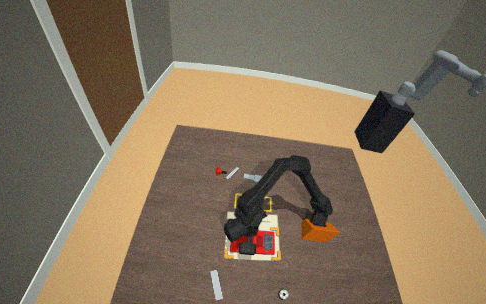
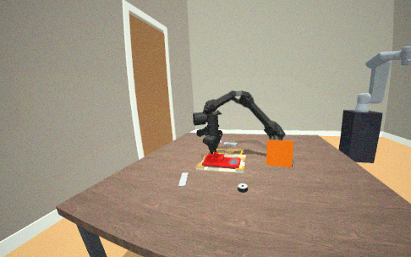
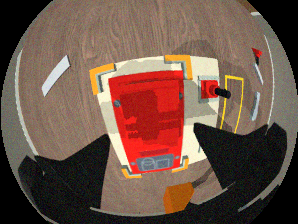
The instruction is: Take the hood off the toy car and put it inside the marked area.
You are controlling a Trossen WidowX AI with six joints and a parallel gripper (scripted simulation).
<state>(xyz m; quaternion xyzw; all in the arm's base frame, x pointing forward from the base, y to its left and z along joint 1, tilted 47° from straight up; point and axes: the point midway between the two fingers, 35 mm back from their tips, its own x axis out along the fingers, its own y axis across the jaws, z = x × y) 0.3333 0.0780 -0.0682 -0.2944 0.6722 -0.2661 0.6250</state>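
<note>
Right now the hood is 4 cm below my gripper tip. Round my gripper tip: grey bar (20 cm to the left, 9 cm ahead, 8 cm below).
</note>
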